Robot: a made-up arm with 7 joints. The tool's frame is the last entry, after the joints. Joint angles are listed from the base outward.
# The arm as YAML. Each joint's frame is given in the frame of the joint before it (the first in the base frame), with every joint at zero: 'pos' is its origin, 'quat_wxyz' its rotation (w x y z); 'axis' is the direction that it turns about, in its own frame. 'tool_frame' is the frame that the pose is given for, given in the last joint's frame.
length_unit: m
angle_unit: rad
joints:
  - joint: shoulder
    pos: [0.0, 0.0, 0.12]
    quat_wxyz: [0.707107, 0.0, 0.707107, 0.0]
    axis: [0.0, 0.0, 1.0]
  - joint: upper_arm
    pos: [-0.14, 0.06, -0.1]
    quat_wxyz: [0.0, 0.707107, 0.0, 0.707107]
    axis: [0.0, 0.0, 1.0]
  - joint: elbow
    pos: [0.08, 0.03, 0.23]
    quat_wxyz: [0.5, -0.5, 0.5, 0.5]
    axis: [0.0, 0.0, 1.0]
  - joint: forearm
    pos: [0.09, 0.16, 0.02]
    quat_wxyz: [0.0, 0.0, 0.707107, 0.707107]
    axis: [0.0, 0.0, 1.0]
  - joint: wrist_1
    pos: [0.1, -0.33, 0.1]
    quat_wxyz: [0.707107, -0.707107, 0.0, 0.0]
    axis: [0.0, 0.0, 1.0]
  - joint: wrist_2
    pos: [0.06, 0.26, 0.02]
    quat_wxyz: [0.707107, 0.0, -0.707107, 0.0]
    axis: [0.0, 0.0, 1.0]
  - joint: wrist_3
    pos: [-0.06, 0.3, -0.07]
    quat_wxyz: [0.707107, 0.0, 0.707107, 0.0]
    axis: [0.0, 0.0, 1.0]
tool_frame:
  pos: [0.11, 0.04, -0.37]
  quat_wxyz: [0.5, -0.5, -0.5, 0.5]
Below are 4 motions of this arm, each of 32 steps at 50 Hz.
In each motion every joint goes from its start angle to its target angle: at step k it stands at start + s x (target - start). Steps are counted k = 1, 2, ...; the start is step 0. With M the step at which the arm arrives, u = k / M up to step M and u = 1 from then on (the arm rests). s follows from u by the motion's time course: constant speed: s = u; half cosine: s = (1 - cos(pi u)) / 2; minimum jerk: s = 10 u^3 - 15 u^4 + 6 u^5.
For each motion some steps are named. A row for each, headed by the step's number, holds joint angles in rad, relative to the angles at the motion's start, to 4 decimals.
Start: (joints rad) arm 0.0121 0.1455 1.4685 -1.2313 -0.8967 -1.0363 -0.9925
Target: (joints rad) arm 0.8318 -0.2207 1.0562 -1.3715 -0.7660 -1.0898 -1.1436
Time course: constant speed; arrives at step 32
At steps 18, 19, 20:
18: 0.4611 -0.2060 -0.2319 -0.0789 0.0735 -0.0301 -0.0850
19: 0.4867 -0.2174 -0.2448 -0.0832 0.0776 -0.0318 -0.0897
20: 0.5123 -0.2289 -0.2577 -0.0876 0.0817 -0.0334 -0.0944

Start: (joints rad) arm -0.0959 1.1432 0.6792 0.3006 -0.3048 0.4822 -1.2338
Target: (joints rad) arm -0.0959 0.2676 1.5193 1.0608 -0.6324 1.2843 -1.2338
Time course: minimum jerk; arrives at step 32
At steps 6, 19, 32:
6: 0.0000 -0.0427 0.0410 0.0371 -0.0160 0.0391 0.0000
19: 0.0000 -0.5881 0.5643 0.5106 -0.2201 0.5388 0.0000
32: 0.0000 -0.8756 0.8401 0.7602 -0.3276 0.8021 0.0000

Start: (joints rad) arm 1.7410 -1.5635 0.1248 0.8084 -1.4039 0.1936 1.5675
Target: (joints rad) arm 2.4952 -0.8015 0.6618 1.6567 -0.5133 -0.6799 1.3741
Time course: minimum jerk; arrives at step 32
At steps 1, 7, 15, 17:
1: 0.0002 0.0002 0.0002 0.0002 0.0003 -0.0003 -0.0001
7: 0.0553 0.0559 0.0394 0.0622 0.0653 -0.0641 -0.0142
15: 0.3330 0.3365 0.2371 0.3746 0.3933 -0.3857 -0.0854
17: 0.4212 0.4255 0.2999 0.4737 0.4973 -0.4878 -0.1080

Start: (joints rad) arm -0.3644 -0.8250 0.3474 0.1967 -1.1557 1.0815 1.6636
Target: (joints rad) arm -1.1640 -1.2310 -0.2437 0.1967 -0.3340 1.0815 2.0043
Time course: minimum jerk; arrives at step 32
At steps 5, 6, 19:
5: -0.0238 -0.0121 -0.0176 0.0000 0.0245 0.0000 0.0101
6: -0.0390 -0.0198 -0.0288 0.0000 0.0401 0.0000 0.0166
19: -0.5371 -0.2727 -0.3970 0.0000 0.5519 0.0000 0.2288

